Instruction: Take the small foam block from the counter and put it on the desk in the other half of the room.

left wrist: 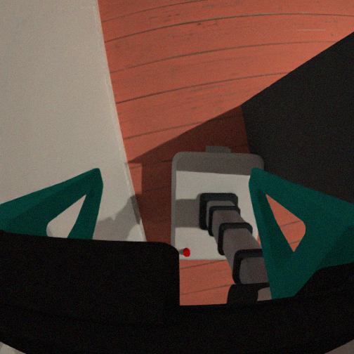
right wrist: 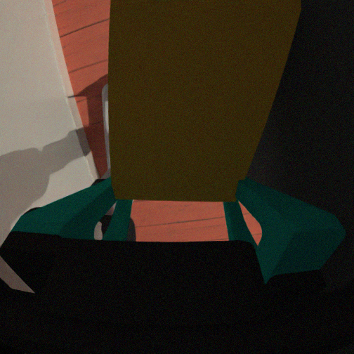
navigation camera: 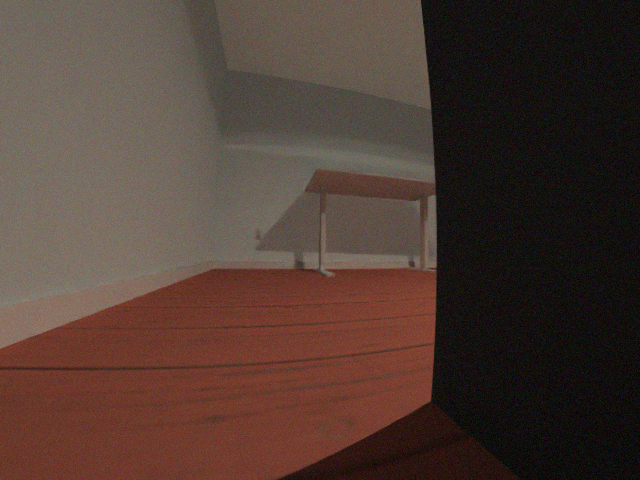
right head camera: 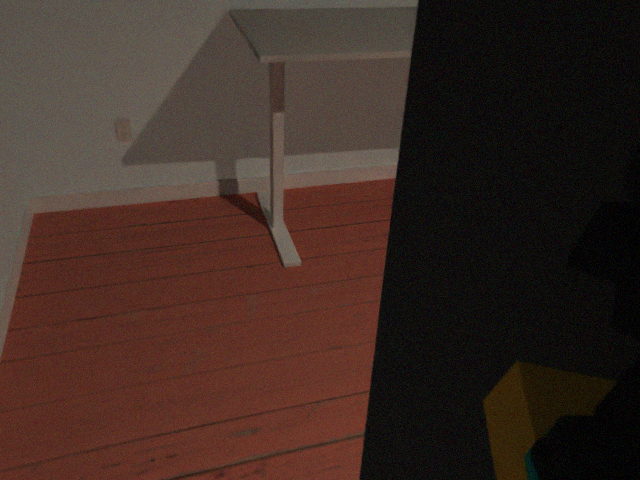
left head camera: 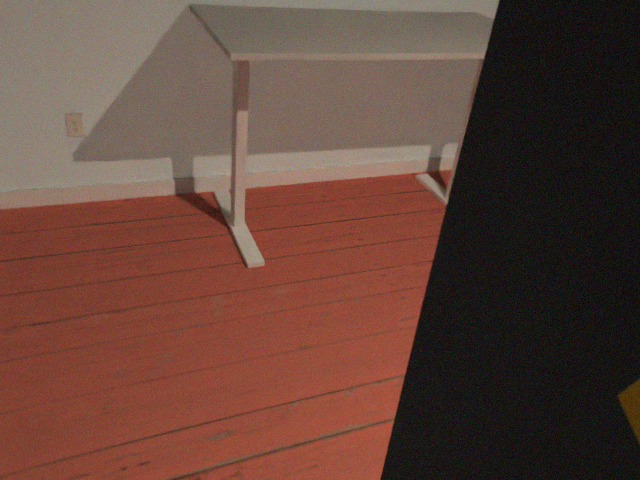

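Frame: origin at the left arm's base, x ahead, y left, z up, level; centimetres.
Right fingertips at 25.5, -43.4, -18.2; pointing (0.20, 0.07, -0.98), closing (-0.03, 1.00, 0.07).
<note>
A point is followed by its place in that frame, as x, y, z.
The foam block (right head camera: 509, 413) {32.9, -41.1, -14.8} (right wrist: 195, 100) is yellow and shows at the lower right in the right head camera; a corner of the block (left head camera: 633, 408) {34.3, -40.9, -16.4} shows at the right edge in the left head camera. My right gripper (right wrist: 177, 175) is shut on the block, its teal fingers at both sides. My left gripper (left wrist: 175, 176) is open, with the robot's base and column seen below and between its fingers. The desk (left head camera: 351, 33) {260.9, -75.8, -46.0} (right head camera: 330, 33) {255.1, -51.9, -46.0} (navigation camera: 372, 184) {256.7, -81.5, -48.4} is pale with T-shaped legs and stands against the far wall, its right part hidden. The counter does not show.
A tall black partition (left head camera: 516, 232) {54.3, -43.0, -16.2} (right head camera: 465, 155) {52.9, -43.3, -8.2} (navigation camera: 537, 206) {51.2, -43.7, -113.8} fills the right side, close by; it also shows in the left wrist view (left wrist: 310, 115) and the right wrist view (right wrist: 310, 150). A pale wall (navigation camera: 103, 155) {101.1, 52.3, -86.8} (left wrist: 50, 100) (right wrist: 30, 85) runs along the left. Red plank floor (left head camera: 206, 335) {181.6, -15.2, -141.0} lies before the desk.
</note>
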